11 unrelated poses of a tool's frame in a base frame.
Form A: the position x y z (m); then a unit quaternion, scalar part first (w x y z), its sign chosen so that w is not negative.
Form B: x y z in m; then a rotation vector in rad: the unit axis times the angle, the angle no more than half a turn. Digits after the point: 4 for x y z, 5 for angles.
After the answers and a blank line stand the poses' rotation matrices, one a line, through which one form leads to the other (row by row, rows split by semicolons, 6 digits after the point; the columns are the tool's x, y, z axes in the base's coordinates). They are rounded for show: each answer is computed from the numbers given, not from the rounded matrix.
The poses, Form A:
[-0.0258 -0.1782 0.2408 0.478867 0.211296 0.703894 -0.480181]
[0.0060 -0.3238 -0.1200 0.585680 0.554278 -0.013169 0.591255]
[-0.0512 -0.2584 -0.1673 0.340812 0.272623 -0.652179 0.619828]
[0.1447 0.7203 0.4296 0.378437 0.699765 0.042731 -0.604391]
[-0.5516 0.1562 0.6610 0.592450 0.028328 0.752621 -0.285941]
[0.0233 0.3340 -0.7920 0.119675 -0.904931 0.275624 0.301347]
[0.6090 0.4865 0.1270 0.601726 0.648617 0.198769 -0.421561]
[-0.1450 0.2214 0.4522 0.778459 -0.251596 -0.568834 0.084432]
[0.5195 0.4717 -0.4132 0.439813 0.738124 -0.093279 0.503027]
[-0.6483 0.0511 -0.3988 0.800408 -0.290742 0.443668 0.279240]
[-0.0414 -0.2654 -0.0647 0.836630 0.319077 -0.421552 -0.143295]
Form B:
[-0.0258 -0.1782 0.2408 0.51576 1.71816 -1.17209]
[0.0060 -0.3238 -0.1200 1.29256 -0.03071 1.37878]
[-0.0512 -0.2584 -0.1673 0.70931 -1.69684 1.61267]
[0.1447 0.7203 0.4296 1.78820 0.10920 -1.54448]
[-0.5516 0.1562 0.6610 0.06588 1.75018 -0.66494]
[0.0233 0.3340 -0.7920 -2.64482 0.80556 0.88074]
[0.6090 0.4865 0.1270 1.50258 0.46047 -0.97659]
[-0.1450 0.2214 0.4522 -0.54399 -1.22991 0.18256]
[0.5195 0.4717 -0.4132 1.83347 -0.23170 1.24950]
[-0.6483 0.0511 -0.3988 -0.62355 0.95153 0.59888]
[-0.0414 -0.2654 -0.0647 0.67535 -0.89224 -0.30329]

-0.452081 0.757346 0.471222; -0.162426 0.449561 -0.878358; -0.877064 -0.473628 -0.080225
0.300489 -0.707170 0.640013; 0.677973 -0.313612 -0.664831; 0.670864 0.633686 0.385206
-0.619048 -0.778087 -0.106582; 0.066892 0.082980 -0.994304; 0.782499 -0.622651 0.000679
0.265771 0.517251 -0.813521; -0.397645 -0.709919 -0.581286; -0.878205 0.477981 0.017006
-0.296401 0.381452 0.875580; -0.296171 0.834871 -0.463976; -0.907981 -0.396845 -0.134482
0.666443 -0.570968 -0.479425; -0.426714 -0.819419 0.382712; -0.611367 -0.050478 -0.789736
0.565555 0.765178 -0.307654; -0.249478 -0.196834 -0.948165; -0.786071 0.612992 0.079575
0.338598 0.154779 -0.928114; 0.417686 0.859141 0.295659; 0.843143 -0.487770 0.226255
0.476526 -0.580179 0.660542; 0.304773 -0.595727 -0.743117; 0.824644 0.555430 -0.107056
0.450368 -0.704998 0.547857; 0.189026 0.674988 0.713204; -0.872604 -0.217645 0.437256
0.603521 -0.029245 -0.796811; -0.508785 0.755313 -0.413086; 0.613922 0.654712 0.440967

